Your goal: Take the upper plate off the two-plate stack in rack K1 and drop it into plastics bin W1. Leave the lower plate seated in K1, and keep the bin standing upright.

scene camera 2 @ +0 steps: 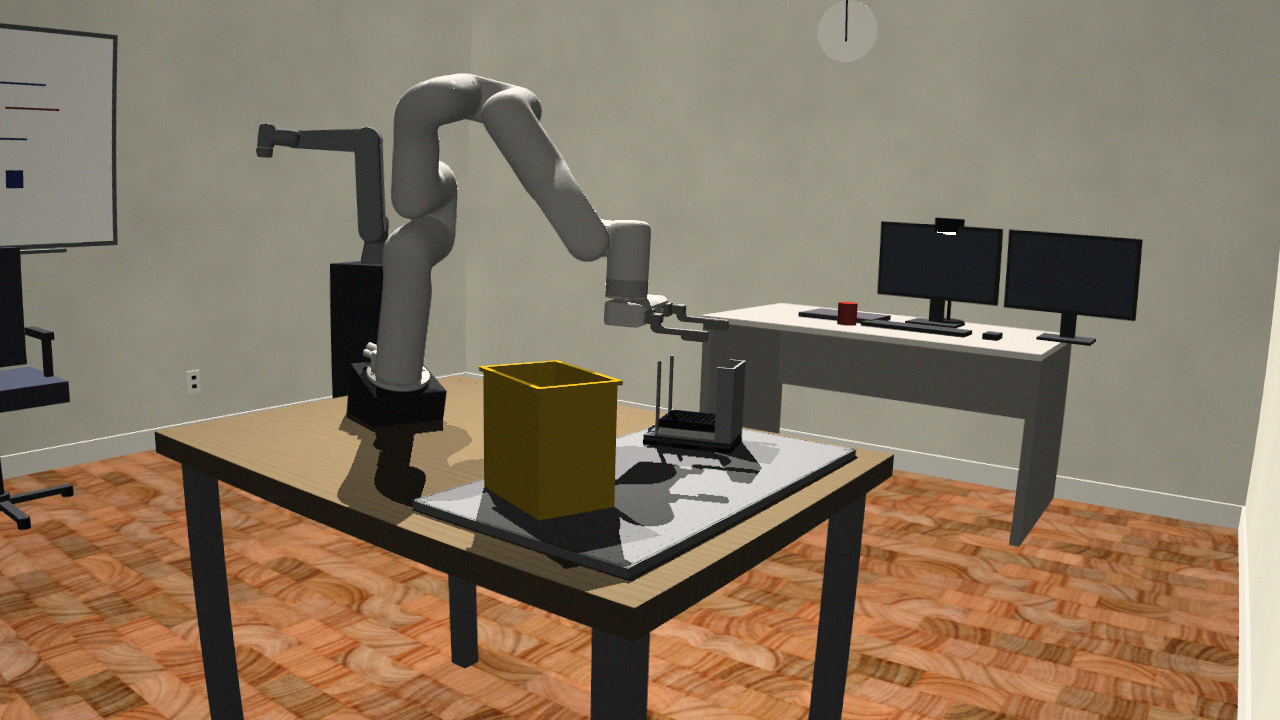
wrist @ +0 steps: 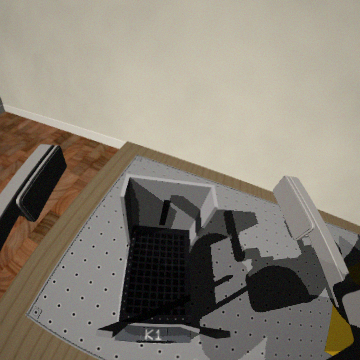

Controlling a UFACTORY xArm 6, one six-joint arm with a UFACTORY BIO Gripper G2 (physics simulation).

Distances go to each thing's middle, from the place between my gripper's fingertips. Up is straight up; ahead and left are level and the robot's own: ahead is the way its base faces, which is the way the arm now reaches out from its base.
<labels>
Right now the black plate [scene camera 2: 677,419] is 3 cm behind my hand and 16 cm below it. Round my hand: yellow bin W1 [scene camera 2: 549,427] (11 cm behind, 40 cm to the right, 11 cm below).
</labels>
